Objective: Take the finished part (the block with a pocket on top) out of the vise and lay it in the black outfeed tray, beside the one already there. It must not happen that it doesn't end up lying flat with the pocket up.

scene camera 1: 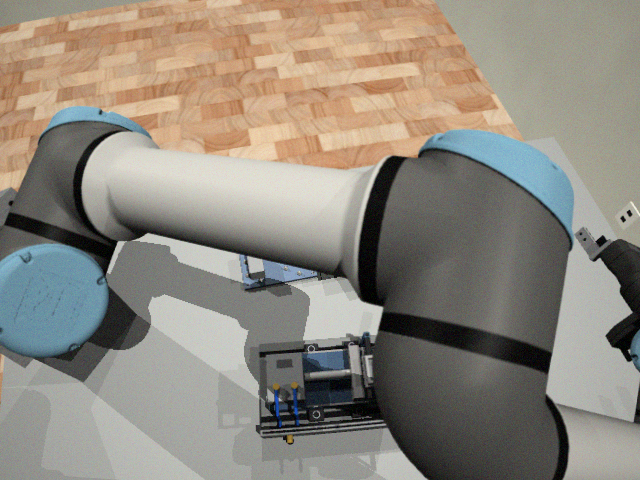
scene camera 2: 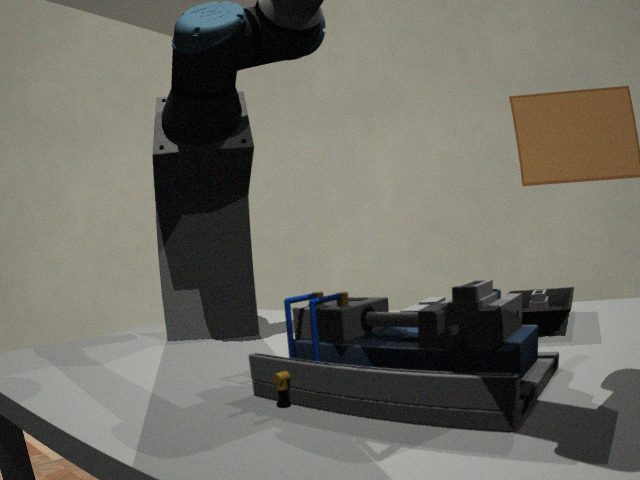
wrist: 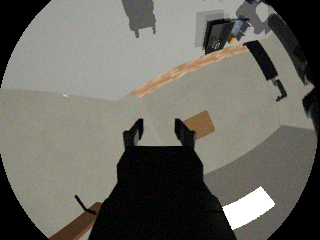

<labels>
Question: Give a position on a blue base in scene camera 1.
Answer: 335, 390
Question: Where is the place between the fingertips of my gripper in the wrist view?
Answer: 159, 125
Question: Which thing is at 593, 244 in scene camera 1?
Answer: My gripper.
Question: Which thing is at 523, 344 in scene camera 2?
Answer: A blue base.
</labels>
